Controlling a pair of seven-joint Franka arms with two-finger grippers.
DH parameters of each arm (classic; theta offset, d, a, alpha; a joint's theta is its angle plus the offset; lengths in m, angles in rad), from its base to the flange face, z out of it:
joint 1: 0 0.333 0 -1.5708
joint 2: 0 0 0 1.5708
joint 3: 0 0.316 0.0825 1.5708
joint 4: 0 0 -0.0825 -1.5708
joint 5: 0 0.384 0 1.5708
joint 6: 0 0 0.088 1.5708
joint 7: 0 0.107 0 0
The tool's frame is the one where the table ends.
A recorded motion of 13 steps. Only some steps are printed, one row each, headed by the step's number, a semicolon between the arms.
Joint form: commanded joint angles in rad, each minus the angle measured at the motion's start. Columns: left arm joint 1, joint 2, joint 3, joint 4, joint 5, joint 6, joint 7; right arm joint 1, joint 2, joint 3, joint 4, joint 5, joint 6, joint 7.
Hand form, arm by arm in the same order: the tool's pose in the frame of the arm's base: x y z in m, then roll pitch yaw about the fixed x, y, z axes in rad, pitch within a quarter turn. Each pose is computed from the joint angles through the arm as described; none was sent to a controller.
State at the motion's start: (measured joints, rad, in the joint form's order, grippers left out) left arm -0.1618 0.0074 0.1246 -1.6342 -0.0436 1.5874 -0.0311; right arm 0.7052 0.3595 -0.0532 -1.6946 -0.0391 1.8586 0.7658
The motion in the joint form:
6: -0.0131 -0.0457 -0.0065 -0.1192 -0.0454 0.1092 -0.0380; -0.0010 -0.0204 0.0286 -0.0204 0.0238 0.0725 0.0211
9: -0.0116 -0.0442 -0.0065 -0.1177 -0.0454 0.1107 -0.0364; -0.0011 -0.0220 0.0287 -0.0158 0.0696 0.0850 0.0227
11: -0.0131 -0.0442 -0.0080 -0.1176 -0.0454 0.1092 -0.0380; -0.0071 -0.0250 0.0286 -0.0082 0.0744 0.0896 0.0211
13: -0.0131 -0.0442 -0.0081 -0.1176 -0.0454 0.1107 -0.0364; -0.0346 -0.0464 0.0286 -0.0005 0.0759 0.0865 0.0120
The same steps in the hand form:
6: 0.5470 -0.0385 0.5700 3.0505 0.0256 0.0230; 0.4941 0.3996 0.3813 3.0389 0.0713 -0.1038
9: 0.5477 -0.0378 0.5700 3.0506 0.0240 0.0231; 0.4940 0.4035 0.3853 3.0809 0.0869 -0.1232
11: 0.5474 -0.0394 0.5700 3.0508 0.0255 0.0215; 0.4978 0.4020 0.3910 3.0950 0.0795 -0.1287
13: 0.5476 -0.0395 0.5701 3.0506 0.0239 0.0200; 0.5085 0.3881 0.4080 3.1156 0.0631 -0.1462

